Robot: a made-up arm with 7 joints.
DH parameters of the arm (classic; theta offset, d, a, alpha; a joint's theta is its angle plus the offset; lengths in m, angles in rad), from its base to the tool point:
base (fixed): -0.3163 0 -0.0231 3.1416
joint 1: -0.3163 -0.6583 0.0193 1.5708
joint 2: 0 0.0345 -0.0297 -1.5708
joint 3: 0 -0.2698 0.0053 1.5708
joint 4: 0 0.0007 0.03 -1.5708
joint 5: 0 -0.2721 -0.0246 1.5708
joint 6: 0 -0.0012 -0.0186 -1.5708
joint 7: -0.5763 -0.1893 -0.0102 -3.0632
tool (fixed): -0.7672 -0.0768 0 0
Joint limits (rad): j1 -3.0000..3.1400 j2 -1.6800..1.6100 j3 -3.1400..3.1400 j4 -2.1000..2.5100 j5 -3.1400..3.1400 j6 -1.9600..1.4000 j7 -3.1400..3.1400
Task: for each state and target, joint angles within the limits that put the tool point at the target. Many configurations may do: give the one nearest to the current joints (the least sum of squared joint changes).
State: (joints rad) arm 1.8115 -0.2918 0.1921 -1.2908 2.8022 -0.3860 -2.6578
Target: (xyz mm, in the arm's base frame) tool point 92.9 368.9 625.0
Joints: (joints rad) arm 1.7709 -0.3795 -0.0227 -2.1000 2.7598 0.1029 -2.6714
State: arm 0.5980 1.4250 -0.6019 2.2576 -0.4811 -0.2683 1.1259
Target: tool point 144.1 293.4 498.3
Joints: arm 0.1793 1.5205 -1.0106 2.1765 -0.3984 -0.1848 1.1365
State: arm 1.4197 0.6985 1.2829 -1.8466 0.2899 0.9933 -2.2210
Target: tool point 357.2 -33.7 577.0
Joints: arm 1.1866 1.2034 2.1138 -2.1000 0.3217 0.5185 -2.1925
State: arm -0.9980 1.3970 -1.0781 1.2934 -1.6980 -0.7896 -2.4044
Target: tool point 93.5 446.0 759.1
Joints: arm -0.7247 0.5996 -1.0617 1.3551 -1.6744 -1.1305 -2.3855
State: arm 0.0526 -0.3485 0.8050 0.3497 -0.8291 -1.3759 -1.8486
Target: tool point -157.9 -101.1 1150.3
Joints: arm 0.0215 -0.2223 0.7510 0.5182 -0.8946 -1.5935 -1.8270
